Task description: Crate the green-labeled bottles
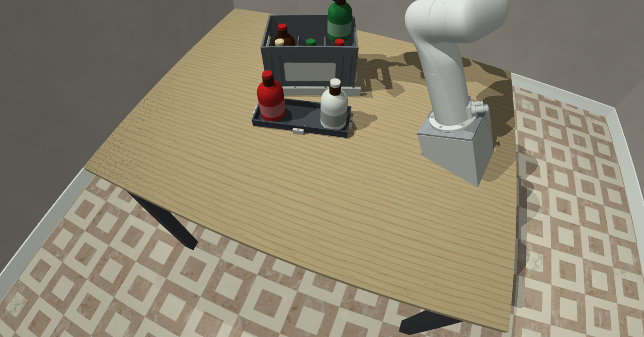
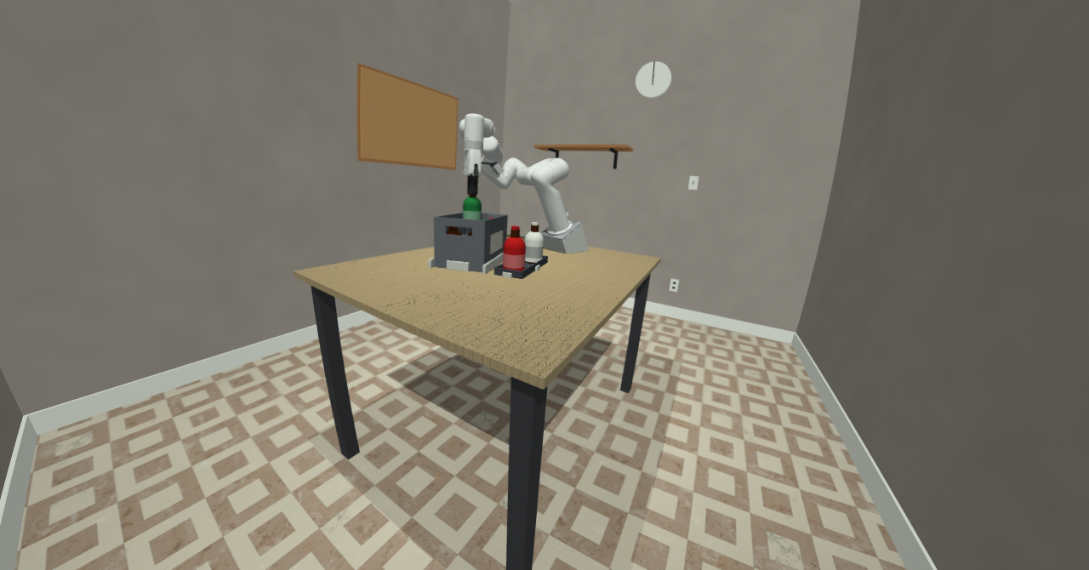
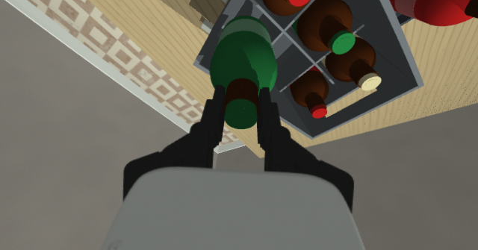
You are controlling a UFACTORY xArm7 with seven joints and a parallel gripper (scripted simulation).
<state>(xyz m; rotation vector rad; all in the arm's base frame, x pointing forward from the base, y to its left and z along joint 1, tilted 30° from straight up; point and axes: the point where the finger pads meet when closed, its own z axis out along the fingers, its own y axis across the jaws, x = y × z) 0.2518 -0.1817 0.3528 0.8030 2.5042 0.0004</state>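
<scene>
Now: hand 7 cm above the green-labeled bottle. Round my hand: white bottle (26 cm to the left, 19 cm below, 6 cm behind); dark grey crate (19 cm below, 7 cm to the left, 7 cm ahead); red bottle (28 cm to the left, 19 cm below, 12 cm ahead).
</scene>
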